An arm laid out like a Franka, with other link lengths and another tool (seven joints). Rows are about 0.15 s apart.
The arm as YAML. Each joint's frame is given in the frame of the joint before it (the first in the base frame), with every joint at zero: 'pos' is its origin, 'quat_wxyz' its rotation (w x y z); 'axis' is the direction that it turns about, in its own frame. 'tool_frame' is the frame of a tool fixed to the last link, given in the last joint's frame.
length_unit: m
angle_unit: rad
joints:
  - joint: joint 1
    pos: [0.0, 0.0, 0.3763]
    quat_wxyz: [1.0, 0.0, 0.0, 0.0]
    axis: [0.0, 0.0, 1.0]
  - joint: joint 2
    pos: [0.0, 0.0, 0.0]
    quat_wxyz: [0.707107, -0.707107, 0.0, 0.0]
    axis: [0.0, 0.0, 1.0]
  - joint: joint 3
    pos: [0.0, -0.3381, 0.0]
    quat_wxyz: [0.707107, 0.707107, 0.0, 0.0]
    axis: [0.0, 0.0, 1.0]
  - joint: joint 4
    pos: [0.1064, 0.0, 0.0]
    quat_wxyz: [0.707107, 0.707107, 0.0, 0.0]
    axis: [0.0, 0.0, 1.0]
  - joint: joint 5
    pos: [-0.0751, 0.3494, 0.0]
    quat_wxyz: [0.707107, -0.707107, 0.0, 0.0]
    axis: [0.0, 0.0, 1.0]
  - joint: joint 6
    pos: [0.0, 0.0, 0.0]
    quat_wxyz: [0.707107, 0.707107, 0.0, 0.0]
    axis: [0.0, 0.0, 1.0]
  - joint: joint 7
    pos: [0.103, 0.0, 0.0]
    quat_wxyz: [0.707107, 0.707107, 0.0, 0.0]
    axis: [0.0, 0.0, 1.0]
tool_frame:
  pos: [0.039, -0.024, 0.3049]
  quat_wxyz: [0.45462, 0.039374, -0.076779, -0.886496]
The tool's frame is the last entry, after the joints.
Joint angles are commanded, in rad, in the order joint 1, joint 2, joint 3, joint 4, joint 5, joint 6, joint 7. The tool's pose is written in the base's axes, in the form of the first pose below.
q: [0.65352 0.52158 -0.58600 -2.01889 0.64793 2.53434 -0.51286]
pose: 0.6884, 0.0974, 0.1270, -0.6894, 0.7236, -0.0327, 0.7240, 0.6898, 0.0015
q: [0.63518 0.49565 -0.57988 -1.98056 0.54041 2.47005 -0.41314]
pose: 0.6923, 0.0965, 0.1449, -0.6799, 0.7329, -0.0257, 0.7333, 0.6793, -0.0290
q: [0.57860 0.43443 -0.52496 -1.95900 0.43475 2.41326 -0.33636]
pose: 0.6923, 0.1000, 0.1725, -0.6812, 0.7319, -0.0125, 0.7318, 0.6805, -0.0363
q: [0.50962 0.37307 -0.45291 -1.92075 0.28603 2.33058 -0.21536]
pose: 0.6907, 0.0978, 0.2039, -0.6731, 0.7393, -0.0181, 0.7383, 0.6705, -0.0728
